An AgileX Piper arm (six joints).
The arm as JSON. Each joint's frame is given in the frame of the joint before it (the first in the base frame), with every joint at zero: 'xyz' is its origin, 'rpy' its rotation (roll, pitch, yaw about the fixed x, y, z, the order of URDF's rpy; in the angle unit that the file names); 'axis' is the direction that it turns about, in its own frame. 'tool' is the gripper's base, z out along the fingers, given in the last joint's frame.
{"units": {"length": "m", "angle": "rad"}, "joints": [
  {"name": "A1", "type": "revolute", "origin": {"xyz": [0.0, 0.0, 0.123], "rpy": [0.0, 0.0, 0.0]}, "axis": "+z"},
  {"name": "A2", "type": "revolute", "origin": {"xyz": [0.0, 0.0, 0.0], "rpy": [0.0, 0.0, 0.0]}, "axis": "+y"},
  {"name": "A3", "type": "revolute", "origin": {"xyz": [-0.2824, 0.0, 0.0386], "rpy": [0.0, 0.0, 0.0]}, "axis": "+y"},
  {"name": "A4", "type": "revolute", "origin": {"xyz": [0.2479, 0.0, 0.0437], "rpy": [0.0, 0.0, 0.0]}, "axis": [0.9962, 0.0, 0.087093]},
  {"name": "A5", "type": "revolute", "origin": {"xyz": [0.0, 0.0, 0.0], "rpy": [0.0, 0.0, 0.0]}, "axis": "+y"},
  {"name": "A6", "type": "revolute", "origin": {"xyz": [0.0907, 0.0, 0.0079], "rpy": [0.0, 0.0, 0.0]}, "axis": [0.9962, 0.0, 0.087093]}
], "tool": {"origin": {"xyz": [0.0, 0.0, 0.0], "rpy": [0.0, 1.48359, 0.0]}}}
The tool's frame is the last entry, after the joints.
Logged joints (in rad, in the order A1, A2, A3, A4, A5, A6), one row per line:
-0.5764 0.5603 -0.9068 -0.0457 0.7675 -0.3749
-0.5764 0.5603 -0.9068 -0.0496 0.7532 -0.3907
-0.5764 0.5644 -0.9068 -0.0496 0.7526 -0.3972
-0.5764 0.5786 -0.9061 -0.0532 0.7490 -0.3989
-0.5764 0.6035 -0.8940 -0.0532 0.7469 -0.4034
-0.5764 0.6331 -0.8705 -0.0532 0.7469 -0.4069
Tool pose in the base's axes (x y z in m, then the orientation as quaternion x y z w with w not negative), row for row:
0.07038 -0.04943 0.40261 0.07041 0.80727 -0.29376 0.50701
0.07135 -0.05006 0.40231 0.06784 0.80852 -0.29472 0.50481
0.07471 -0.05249 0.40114 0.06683 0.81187 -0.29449 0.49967
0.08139 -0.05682 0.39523 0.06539 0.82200 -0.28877 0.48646
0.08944 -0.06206 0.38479 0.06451 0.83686 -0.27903 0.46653
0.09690 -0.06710 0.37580 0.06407 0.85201 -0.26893 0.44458
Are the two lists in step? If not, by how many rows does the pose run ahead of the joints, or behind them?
The pose runs 1 row ahead of the joints: the pose in row i belongs to the joints in row i + 1.
